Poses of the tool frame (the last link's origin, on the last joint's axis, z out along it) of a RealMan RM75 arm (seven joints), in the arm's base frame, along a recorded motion.
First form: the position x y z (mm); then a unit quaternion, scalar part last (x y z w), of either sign.
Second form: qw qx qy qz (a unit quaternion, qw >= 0); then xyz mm. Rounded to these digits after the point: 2 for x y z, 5 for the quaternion.
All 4 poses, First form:
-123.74, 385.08, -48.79, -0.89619, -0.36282, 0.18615, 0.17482
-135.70, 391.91, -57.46, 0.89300, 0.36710, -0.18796, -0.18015
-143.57, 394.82, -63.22, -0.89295, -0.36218, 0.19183, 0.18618
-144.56, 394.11, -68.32, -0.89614, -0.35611, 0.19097, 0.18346
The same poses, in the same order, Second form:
0.17482, -0.89619, -0.36282, 0.18615, -123.74, 385.08, -48.79
0.18015, -0.89300, -0.36710, 0.18796, -135.70, 391.91, -57.46
0.18618, -0.89295, -0.36218, 0.19183, -143.57, 394.82, -63.22
0.18346, -0.89614, -0.35611, 0.19097, -144.56, 394.11, -68.32

